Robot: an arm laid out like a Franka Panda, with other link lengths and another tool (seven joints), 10 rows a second.
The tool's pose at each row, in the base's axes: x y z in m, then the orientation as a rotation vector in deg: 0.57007 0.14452 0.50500 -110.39 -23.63 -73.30; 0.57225 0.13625 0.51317 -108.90 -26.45 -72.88; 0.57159 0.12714 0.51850 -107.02 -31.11 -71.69; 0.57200 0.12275 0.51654 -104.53 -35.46 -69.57; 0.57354 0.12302 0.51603 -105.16 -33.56 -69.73; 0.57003 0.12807 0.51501 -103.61 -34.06 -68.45; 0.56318 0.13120 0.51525 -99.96 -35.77 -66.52; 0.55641 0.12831 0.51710 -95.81 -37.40 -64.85; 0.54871 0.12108 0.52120 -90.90 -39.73 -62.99; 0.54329 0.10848 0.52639 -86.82 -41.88 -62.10; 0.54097 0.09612 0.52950 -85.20 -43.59 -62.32; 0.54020 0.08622 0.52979 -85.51 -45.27 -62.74; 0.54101 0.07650 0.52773 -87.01 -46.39 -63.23; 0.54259 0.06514 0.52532 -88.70 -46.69 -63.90; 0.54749 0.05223 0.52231 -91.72 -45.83 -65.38
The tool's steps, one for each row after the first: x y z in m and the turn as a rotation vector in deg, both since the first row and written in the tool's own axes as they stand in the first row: 0.00938 0.00331 -0.00640 2.15 -0.41 -1.40; 0.01510 0.00657 -0.01468 5.40 -1.66 -3.63; 0.01418 0.01050 -0.01731 9.38 -3.05 -5.20; 0.01437 0.01152 -0.01603 8.35 -2.63 -4.05; 0.01119 0.00645 -0.01428 10.25 -2.74 -3.53; 0.00792 -0.00002 -0.01635 14.39 -2.60 -3.24; 0.00698 -0.00321 -0.02317 18.79 -2.06 -3.02; 0.00823 -0.00511 -0.03427 24.04 -1.51 -3.22; 0.01222 -0.00254 -0.04814 28.14 -0.75 -3.96; 0.01571 0.00271 -0.05946 29.68 -0.43 -5.21; 0.01704 0.00853 -0.06740 29.59 -0.96 -6.74; 0.01696 0.01623 -0.07374 28.41 -1.84 -7.97; 0.01715 0.02562 -0.08074 26.83 -2.40 -8.68; 0.01849 0.03838 -0.08667 23.60 -2.73 -9.05
